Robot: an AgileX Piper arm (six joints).
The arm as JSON. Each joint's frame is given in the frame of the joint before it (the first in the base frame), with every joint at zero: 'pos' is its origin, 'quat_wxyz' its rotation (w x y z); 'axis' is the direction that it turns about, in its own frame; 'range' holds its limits. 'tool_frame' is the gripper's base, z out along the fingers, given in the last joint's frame.
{
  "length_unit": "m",
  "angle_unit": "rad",
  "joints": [
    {
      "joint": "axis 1",
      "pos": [
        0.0,
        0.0,
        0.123
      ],
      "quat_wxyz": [
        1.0,
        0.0,
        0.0,
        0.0
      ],
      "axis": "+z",
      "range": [
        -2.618,
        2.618
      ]
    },
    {
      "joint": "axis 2",
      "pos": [
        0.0,
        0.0,
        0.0
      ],
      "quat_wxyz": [
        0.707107,
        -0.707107,
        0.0,
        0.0
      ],
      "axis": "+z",
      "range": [
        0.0,
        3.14
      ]
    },
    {
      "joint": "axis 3",
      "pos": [
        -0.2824,
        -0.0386,
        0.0
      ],
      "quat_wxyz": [
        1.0,
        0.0,
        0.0,
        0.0
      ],
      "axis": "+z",
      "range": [
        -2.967,
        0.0
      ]
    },
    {
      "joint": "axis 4",
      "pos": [
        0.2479,
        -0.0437,
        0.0
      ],
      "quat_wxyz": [
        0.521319,
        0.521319,
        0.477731,
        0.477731
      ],
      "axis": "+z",
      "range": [
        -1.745,
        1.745
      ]
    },
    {
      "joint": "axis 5",
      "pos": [
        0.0,
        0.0,
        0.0
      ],
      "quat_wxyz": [
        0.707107,
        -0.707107,
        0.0,
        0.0
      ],
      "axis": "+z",
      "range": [
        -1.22,
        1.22
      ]
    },
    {
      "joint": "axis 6",
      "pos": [
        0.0,
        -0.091,
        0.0
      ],
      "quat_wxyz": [
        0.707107,
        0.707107,
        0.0,
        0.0
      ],
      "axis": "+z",
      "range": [
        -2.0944,
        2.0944
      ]
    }
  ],
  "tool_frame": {
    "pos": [
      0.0,
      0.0,
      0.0
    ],
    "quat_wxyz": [
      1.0,
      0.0,
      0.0,
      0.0
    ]
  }
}
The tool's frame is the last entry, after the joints.
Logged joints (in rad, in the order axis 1, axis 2, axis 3, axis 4, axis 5, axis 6), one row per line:
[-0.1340 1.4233 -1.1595 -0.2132 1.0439 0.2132]
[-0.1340 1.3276 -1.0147 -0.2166 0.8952 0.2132]
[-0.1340 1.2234 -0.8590 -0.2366 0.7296 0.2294]
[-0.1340 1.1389 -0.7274 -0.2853 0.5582 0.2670]
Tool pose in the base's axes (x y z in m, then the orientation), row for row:
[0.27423 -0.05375 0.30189 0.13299 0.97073 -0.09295 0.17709]
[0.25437 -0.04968 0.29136 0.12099 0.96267 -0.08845 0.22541]
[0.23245 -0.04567 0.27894 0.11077 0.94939 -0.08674 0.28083]
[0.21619 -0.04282 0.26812 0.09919 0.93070 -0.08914 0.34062]
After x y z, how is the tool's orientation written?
As a quaternion, x y z w.
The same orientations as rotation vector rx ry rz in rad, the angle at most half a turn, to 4 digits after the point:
[0.3764 2.7474 -0.2631]
[0.3337 2.6549 -0.2439]
[0.2969 2.5445 -0.2325]
[0.2581 2.4217 -0.2319]

